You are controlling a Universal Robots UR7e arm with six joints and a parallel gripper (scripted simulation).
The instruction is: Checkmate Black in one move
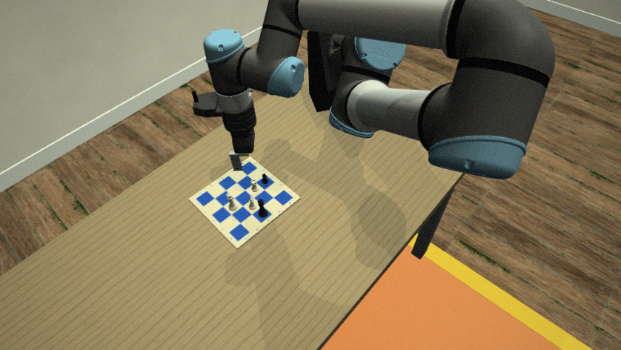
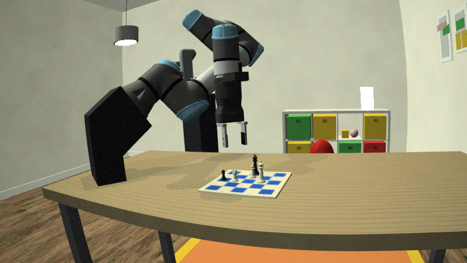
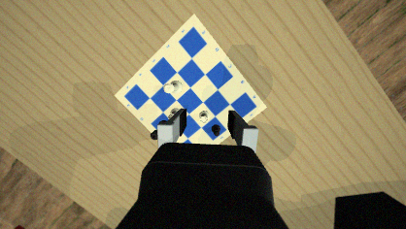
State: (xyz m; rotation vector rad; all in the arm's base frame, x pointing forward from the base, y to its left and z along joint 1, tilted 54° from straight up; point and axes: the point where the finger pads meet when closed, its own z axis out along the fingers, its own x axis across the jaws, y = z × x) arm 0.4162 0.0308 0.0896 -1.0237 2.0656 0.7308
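Right now my hand is 60 mm past the black pawn, 10 mm to the right of it and 110 mm above it. Round my hand: blue-and-cream chessboard (20 mm ahead, 30 mm to the left, 130 mm below); then black king (100 mm to the left, 100 mm below); then tall white piece (60 mm ahead, 40 mm to the left, 100 mm below).
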